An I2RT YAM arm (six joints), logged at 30 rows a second.
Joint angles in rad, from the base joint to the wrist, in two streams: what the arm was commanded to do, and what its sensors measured. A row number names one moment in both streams.
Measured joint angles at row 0:
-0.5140, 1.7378, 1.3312, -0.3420, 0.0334, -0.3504
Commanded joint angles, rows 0 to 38:
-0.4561, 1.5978, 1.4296, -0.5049, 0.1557, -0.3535
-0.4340, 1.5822, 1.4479, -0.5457, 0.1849, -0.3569
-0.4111, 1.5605, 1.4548, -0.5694, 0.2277, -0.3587
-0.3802, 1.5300, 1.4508, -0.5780, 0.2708, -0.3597
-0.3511, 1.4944, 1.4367, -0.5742, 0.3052, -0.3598
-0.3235, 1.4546, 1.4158, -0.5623, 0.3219, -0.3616
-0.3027, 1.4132, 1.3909, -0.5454, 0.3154, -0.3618
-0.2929, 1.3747, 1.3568, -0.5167, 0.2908, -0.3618
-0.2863, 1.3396, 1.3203, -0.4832, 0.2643, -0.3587
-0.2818, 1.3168, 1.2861, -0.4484, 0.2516, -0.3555
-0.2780, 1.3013, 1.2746, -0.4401, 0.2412, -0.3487
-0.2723, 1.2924, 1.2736, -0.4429, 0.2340, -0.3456
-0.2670, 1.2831, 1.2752, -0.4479, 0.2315, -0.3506
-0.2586, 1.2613, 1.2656, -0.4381, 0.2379, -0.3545
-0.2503, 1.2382, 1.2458, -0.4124, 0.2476, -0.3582
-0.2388, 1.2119, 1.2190, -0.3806, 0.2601, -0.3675
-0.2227, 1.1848, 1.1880, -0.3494, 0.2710, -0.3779
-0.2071, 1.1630, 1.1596, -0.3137, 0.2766, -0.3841
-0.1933, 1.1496, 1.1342, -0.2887, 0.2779, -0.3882
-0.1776, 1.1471, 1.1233, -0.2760, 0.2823, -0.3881
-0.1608, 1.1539, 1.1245, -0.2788, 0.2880, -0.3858
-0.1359, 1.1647, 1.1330, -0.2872, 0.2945, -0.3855
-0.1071, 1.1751, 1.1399, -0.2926, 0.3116, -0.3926
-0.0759, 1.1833, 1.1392, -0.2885, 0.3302, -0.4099
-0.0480, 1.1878, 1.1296, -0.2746, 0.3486, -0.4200
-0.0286, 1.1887, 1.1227, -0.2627, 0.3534, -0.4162
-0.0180, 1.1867, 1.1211, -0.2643, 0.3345, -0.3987
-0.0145, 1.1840, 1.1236, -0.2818, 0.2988, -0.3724
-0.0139, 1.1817, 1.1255, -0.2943, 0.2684, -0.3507
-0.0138, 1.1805, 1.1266, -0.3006, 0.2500, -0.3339
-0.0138, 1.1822, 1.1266, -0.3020, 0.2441, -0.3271
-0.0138, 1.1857, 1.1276, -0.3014, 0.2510, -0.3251
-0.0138, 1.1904, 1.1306, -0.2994, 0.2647, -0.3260
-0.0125, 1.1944, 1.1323, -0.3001, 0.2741, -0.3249
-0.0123, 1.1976, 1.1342, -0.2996, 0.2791, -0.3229
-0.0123, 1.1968, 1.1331, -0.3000, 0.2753, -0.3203
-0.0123, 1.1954, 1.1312, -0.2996, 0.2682, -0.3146
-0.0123, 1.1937, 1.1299, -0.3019, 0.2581, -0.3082
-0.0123, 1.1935, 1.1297, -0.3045, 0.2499, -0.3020
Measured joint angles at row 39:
-0.0128, 1.2022, 1.1313, -0.2932, 0.2665, -0.3412
